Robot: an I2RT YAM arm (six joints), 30 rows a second.
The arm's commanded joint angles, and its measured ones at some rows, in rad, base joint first. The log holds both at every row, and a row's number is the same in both.
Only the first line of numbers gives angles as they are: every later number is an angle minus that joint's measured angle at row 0.
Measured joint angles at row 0:
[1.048, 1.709, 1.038, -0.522, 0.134, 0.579]
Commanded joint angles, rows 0 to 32:
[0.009, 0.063, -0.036, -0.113, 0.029, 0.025]
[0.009, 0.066, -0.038, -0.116, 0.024, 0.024]
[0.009, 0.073, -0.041, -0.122, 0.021, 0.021]
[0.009, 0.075, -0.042, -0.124, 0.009, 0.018]
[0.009, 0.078, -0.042, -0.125, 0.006, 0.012]
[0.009, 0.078, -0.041, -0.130, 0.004, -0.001]
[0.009, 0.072, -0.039, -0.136, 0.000, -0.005]
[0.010, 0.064, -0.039, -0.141, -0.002, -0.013]
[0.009, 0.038, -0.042, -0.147, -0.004, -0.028]
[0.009, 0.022, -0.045, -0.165, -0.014, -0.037]
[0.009, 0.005, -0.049, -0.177, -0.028, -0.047]
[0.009, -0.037, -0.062, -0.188, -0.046, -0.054]
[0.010, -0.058, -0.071, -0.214, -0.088, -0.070]
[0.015, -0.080, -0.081, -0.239, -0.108, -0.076]
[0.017, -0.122, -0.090, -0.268, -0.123, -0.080]
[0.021, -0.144, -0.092, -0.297, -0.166, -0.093]
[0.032, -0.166, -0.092, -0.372, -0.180, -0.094]
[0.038, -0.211, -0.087, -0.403, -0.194, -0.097]
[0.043, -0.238, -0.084, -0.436, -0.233, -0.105]
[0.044, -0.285, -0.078, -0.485, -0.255, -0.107]
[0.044, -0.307, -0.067, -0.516, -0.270, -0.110]
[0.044, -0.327, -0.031, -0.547, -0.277, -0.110]
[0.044, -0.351, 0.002, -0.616, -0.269, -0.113]
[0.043, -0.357, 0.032, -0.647, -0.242, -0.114]
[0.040, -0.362, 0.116, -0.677, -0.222, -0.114]
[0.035, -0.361, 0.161, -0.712, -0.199, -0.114]
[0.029, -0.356, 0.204, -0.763, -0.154, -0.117]
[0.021, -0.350, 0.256, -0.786, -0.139, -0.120]
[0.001, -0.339, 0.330, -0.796, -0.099, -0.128]
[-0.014, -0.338, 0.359, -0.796, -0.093, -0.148]
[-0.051, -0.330, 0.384, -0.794, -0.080, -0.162]
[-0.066, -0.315, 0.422, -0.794, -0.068, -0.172]
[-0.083, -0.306, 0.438, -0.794, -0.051, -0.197]
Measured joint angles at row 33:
[-0.033, -0.332, 0.366, -0.686, -0.140, -0.134]
